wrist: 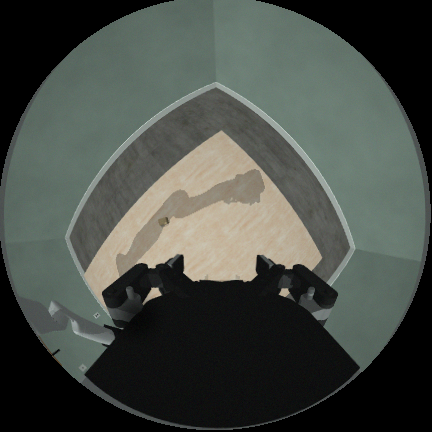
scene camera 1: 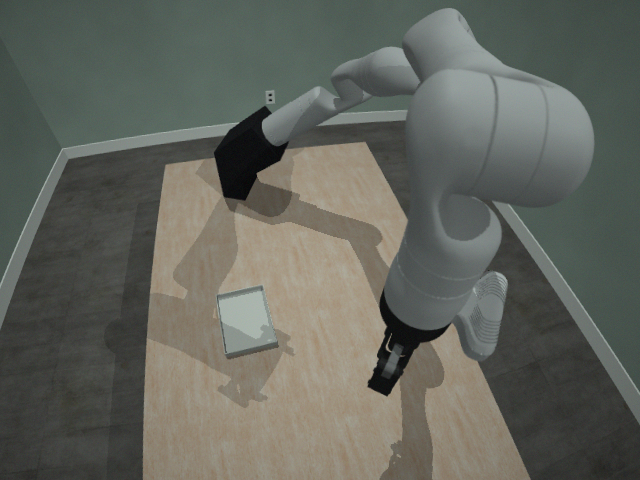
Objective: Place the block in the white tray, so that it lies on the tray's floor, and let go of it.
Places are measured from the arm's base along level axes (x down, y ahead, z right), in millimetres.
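Pixels of known places: gripper, fingertip midpoint: [wrist: 219,263] [scene camera 1: 392,351]; arm's base, origin of the base link: [wrist: 108,336] [scene camera 1: 272,132].
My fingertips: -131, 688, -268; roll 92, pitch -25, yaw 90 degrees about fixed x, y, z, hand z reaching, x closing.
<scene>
Ahead of a thing's pixels: the offset from my fingertips to its top centre, as dx, dy, dz. "pt": to the spot under its first point. Level surfaces: height alone.
A small brownish block @[+348, -189, -129] [wrist: 163,221] lies on the wooden table top, at the edge of an arm shadow, left of the middle in the wrist view. It does not show in the scene view. The white tray @[pt +372, -121, +251] [scene camera 1: 252,351] is a shallow square with raised walls, left of the gripper in the scene view. No block shows on its floor. My gripper [scene camera 1: 379,387] [wrist: 219,263] is open and empty, held above the table to the right of the tray in the scene view. In the wrist view the block is ahead and to the left of the fingers, well apart from them.
The pale wooden table top @[dx +373] [scene camera 1: 320,423] [wrist: 225,155] is crossed by arm shadows. The arm's large grey links [scene camera 1: 496,139] cover the right part of the scene view. The black arm base [scene camera 1: 237,160] is at the far left end of the table. Dark floor and green walls surround it.
</scene>
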